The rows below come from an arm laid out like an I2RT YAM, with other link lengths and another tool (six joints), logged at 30 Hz.
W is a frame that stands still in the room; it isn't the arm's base.
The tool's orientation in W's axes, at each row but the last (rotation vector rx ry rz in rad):
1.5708, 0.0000, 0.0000
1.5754, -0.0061, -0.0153
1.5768, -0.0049, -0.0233
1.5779, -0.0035, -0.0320
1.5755, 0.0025, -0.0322
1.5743, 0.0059, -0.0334
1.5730, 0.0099, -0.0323
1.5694, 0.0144, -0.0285
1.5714, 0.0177, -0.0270
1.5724, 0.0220, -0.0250
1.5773, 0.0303, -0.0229
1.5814, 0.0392, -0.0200
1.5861, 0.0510, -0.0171
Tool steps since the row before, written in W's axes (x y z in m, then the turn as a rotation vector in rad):
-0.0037, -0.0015, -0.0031, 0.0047, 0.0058, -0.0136
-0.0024, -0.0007, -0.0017, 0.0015, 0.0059, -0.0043
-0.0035, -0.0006, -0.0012, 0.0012, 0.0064, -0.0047
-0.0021, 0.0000, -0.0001, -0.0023, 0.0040, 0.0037
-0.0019, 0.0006, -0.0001, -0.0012, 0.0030, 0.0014
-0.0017, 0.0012, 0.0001, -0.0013, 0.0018, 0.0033
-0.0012, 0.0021, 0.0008, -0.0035, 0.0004, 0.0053
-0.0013, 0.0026, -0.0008, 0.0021, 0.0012, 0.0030
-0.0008, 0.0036, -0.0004, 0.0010, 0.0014, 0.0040
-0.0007, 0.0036, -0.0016, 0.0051, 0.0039, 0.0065
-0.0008, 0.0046, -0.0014, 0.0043, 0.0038, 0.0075
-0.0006, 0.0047, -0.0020, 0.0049, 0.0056, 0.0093
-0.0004, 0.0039, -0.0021, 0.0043, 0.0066, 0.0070
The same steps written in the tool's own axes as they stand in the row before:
-0.0037, -0.0031, 0.0015, 0.0047, -0.0136, -0.0058
-0.0024, -0.0017, 0.0007, 0.0014, -0.0043, -0.0059
-0.0035, -0.0012, 0.0007, 0.0011, -0.0047, -0.0064
-0.0021, -0.0001, 0.0000, -0.0025, 0.0036, -0.0040
-0.0019, -0.0001, -0.0006, -0.0013, 0.0014, -0.0030
-0.0017, 0.0001, -0.0012, -0.0014, 0.0033, -0.0018
-0.0013, 0.0008, -0.0021, -0.0036, 0.0052, -0.0004
-0.0013, -0.0008, -0.0026, 0.0020, 0.0031, -0.0012
-0.0008, -0.0004, -0.0036, 0.0009, 0.0040, -0.0014
-0.0007, -0.0016, -0.0036, 0.0049, 0.0066, -0.0039
-0.0007, -0.0015, -0.0046, 0.0041, 0.0076, -0.0038
-0.0005, -0.0021, -0.0047, 0.0046, 0.0094, -0.0056
-0.0002, -0.0022, -0.0039, 0.0041, 0.0071, -0.0066

